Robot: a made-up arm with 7 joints.
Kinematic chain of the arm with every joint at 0, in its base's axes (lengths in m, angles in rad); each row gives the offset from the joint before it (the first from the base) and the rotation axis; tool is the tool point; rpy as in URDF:
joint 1: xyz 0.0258 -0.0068 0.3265 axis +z
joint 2: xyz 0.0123 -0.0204 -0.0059 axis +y
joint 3: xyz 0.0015 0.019 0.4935 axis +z
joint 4: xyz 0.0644 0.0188 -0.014 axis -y
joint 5: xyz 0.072 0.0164 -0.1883 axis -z
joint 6: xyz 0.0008 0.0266 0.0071 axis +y
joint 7: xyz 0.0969 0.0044 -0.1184 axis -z
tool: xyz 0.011 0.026 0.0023 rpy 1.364 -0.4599 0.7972
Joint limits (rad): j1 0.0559..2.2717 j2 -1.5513..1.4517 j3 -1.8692..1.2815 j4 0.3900..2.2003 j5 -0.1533..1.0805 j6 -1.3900..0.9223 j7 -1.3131..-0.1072
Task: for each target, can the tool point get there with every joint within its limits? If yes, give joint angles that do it. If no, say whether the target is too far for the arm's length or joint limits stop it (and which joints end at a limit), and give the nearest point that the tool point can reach.
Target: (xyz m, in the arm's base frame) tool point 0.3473 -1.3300 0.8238
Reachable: no: too far | nearest point 0.2081 -0.7570 0.6079 | short by 0.628 m
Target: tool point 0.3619 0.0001 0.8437
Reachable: yes | joints 1.7759 -0.6649 -1.0260 1.1317 0.9829 0.5725 -0.5305
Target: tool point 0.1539 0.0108 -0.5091
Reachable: no: joint limits stop it (at a limit: joint 2, joint 7) | nearest point 0.3704 0.0405 -0.0207 | short by 0.535 m
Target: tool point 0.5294 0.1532 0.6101
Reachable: yes | joints 0.4130 0.3810 -0.1160 0.6856 0.6756 -0.6936 -0.4576
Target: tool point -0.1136 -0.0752 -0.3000
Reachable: no: joint limits stop it (at a limit: joint 1, joint 2, joint 7) | nearest point -0.2155 0.1582 0.0264 | short by 0.414 m
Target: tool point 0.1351 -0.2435 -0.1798
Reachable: no: joint limits stop it (at a limit: joint 1, joint 2, joint 7) | nearest point 0.3130 -0.1356 0.0487 | short by 0.309 m
